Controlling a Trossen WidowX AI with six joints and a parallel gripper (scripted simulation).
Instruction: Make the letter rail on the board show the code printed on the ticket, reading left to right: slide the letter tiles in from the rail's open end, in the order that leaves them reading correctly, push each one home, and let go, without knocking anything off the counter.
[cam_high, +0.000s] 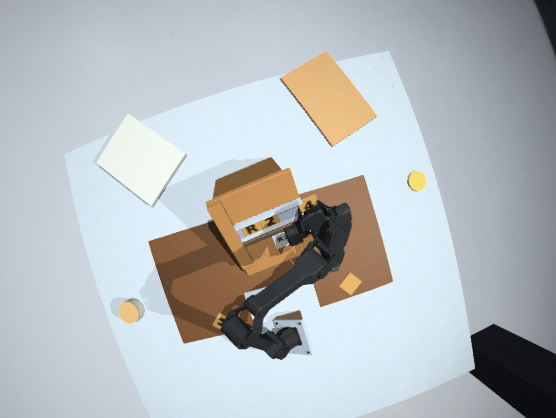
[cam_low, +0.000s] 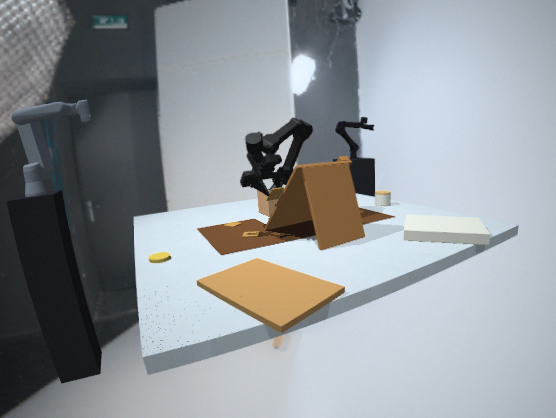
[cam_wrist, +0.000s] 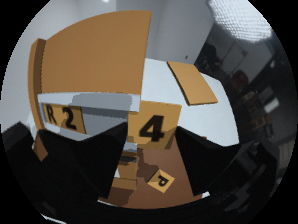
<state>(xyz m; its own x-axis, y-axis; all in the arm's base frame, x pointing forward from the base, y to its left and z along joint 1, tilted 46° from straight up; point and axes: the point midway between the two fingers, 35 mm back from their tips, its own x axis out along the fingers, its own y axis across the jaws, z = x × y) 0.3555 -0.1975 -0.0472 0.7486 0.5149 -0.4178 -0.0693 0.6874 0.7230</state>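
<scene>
My gripper tip is 70 mm past the white ticket, 90 mm to the right of it and 80 mm above it. Also, from my gripper tip: brown mat 180 mm behind, 160 mm to the left, 160 mm below; orange slab 330 mm ahead, 210 mm to the right, 150 mm below; cream slab 330 mm ahead, 480 mm to the left, 140 mm below.
</scene>
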